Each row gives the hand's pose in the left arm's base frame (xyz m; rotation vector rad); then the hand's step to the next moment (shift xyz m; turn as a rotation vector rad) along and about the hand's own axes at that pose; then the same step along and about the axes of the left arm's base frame.
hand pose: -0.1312 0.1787 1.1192 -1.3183 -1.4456 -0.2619
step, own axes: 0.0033 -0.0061 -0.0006 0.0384 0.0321 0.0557
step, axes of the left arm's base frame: -0.0038 -0.0008 0.0058 0.0039 0.0746 -0.0053
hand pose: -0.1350 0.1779 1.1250 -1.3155 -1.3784 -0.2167
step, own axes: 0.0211 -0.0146 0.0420 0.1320 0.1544 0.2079
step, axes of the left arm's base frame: -0.0291 0.0382 0.0107 0.0378 0.2843 -0.0470
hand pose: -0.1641 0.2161 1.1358 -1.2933 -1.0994 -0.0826
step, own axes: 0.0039 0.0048 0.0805 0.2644 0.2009 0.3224
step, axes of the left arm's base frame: -0.0433 0.0672 -0.0109 0.0667 0.4580 -0.0043
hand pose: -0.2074 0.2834 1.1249 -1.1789 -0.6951 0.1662
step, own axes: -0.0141 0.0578 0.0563 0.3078 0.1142 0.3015
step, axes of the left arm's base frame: -0.0303 0.0608 -0.0457 0.0928 0.4273 0.0863
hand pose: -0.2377 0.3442 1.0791 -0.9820 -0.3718 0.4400
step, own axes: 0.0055 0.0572 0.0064 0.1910 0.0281 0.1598
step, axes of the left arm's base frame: -0.0092 0.0349 -0.0452 0.0790 0.2252 0.0764
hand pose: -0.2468 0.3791 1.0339 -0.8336 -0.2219 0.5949
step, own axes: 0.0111 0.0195 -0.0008 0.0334 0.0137 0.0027
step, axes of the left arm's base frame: 0.0014 0.0161 -0.0156 0.0206 0.0281 -0.0099
